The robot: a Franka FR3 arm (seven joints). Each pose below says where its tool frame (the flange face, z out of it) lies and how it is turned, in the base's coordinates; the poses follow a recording.
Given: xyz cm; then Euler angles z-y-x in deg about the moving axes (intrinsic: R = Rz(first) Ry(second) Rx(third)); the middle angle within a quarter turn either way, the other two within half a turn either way.
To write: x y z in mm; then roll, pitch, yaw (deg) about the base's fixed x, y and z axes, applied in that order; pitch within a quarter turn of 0, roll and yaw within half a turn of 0. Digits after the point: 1 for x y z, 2 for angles.
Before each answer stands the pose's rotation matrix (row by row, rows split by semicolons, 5 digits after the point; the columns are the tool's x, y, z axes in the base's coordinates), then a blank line. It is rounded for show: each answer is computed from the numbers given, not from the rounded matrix.
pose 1, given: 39.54, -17.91, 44.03, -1.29, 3.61, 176.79
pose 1, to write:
0.99776 -0.01895 -0.06411; -0.02247 -0.99826 -0.05457; -0.06296 0.05588 -0.99645

395.4, -179.1, 440.3, 176.79, 3.61, -1.29
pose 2, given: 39.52, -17.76, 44.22, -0.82, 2.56, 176.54
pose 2, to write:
0.99890 -0.01159 -0.04544; -0.01430 -0.99811 -0.05971; -0.04467 0.06029 -0.99718

395.2, -177.6, 442.2, 176.54, 2.56, -0.82
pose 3, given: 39.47, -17.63, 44.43, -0.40, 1.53, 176.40
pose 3, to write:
0.99962 -0.00529 -0.02709; -0.00698 -0.99801 -0.06260; -0.02670 0.06277 -0.99767

394.7, -176.3, 444.3, 176.40, 1.53, -0.40
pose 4, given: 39.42, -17.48, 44.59, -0.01, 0.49, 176.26
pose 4, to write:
0.99996 0.00038 -0.00855; -0.00017 -0.99787 -0.06523; -0.00855 0.06523 -0.99783

394.2, -174.8, 445.9, 176.26, 0.49, -0.01
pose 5, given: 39.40, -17.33, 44.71, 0.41, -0.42, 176.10
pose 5, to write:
0.99995 0.00664 0.00780; 0.00716 -0.99766 -0.06796; 0.00733 0.06801 -0.99766

394.0, -173.3, 447.1, 176.10, -0.42, 0.41
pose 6, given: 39.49, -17.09, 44.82, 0.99, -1.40, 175.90
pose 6, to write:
0.99955 0.01549 0.02560; 0.01727 -0.99732 -0.07107; 0.02443 0.07148 -0.99714

394.9, -170.9, 448.2, 175.90, -1.40, 0.99
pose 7, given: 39.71, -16.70, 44.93, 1.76, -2.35, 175.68
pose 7, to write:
0.99869 0.02754 0.04318; 0.03069 -0.99678 -0.07404; 0.04100 0.07526 -0.99632

397.1, -167.0, 449.3, 175.68, -2.35, 1.76
